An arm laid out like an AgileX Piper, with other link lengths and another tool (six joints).
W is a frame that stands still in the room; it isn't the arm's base.
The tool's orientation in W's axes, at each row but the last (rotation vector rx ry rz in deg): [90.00 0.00 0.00]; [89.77 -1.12 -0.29]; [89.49 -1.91 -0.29]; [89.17 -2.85 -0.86]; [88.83 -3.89 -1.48]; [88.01 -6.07 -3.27]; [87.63 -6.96 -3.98]
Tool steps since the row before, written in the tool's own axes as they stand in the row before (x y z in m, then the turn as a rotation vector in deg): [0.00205 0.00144 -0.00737 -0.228 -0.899 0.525]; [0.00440 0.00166 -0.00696 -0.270 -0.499 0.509]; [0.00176 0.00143 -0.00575 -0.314 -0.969 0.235]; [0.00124 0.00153 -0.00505 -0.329 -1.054 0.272]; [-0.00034 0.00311 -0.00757 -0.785 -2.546 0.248]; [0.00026 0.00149 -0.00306 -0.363 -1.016 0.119]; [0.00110 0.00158 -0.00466 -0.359 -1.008 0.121]
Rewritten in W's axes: [0.00205 0.00737 0.00144 -0.228 -0.525 -0.899]; [0.00449 0.00690 0.00167 -0.273 -0.507 -0.499]; [0.00187 0.00572 0.00141 -0.302 -0.236 -0.972]; [0.00141 0.00502 0.00149 -0.317 -0.274 -1.057]; [0.00003 0.00764 0.00296 -0.731 -0.253 -2.561]; [0.00053 0.00307 0.00140 -0.343 -0.116 -1.023]; [0.00161 0.00455 0.00144 -0.340 -0.118 -1.015]
